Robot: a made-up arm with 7 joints. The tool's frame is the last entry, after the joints.
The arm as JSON. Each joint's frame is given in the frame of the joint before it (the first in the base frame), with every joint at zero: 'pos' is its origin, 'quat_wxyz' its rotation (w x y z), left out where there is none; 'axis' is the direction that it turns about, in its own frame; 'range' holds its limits. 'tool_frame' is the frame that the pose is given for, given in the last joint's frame.
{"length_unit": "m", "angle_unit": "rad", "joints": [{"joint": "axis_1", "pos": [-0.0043, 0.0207, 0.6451], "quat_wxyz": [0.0, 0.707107, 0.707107, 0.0], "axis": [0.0, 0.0, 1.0], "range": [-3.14, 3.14]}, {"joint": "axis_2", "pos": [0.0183, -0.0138, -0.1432], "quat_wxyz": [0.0, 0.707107, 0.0, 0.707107], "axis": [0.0, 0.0, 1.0], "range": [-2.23, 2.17]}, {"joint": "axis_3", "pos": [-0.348, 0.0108, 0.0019], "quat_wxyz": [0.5, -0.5, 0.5, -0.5], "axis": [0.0, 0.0, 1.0], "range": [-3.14, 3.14]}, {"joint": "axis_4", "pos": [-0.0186, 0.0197, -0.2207], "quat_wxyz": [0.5, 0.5, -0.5, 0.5], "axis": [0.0, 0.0, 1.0], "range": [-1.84, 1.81]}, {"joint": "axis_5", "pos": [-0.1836, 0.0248, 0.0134], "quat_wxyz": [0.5, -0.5, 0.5, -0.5], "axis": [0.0, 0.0, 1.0], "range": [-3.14, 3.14]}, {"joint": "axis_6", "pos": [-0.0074, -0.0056, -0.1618], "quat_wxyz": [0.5, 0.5, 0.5, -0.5], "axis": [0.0, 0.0, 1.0], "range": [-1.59, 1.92]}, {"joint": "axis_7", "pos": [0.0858, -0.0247, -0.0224], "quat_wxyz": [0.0, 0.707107, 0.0, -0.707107], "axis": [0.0, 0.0, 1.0], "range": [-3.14, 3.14]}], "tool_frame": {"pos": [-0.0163, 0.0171, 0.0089], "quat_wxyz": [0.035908, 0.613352, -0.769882, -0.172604]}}
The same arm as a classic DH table. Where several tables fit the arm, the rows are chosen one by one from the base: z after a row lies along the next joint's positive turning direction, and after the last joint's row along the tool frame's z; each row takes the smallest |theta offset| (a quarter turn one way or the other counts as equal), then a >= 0, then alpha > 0; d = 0 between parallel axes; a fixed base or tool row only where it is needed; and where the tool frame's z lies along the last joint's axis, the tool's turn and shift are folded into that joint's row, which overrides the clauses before.
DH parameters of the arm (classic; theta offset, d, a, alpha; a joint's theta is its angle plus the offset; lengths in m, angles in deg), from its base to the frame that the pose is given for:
base (fixed): -78.26 0 -0.0211 180
axis_1: -78.26 -0.7883 -0.0138 90
axis_2: 0 0.0202 -0.0108 -90
axis_3: 0 -0.5687 -0.0186 90
axis_4: 0 -0.0063 -0.0248 -90
axis_5: 0 -0.3454 -0.0074 90
axis_6: 0 -0.0168 -0.0247 -90
axis_7: -39.7 -0.0135 -0.0027 159.69
tool (fixed): -26.79 0.0676 0 0
Joint limits (deg, base to tool): -179.91..179.91 -127.77..124.33 -179.91..179.91 -105.42..103.71 -179.91..179.91 -91.1..110.01 -179.91..179.91

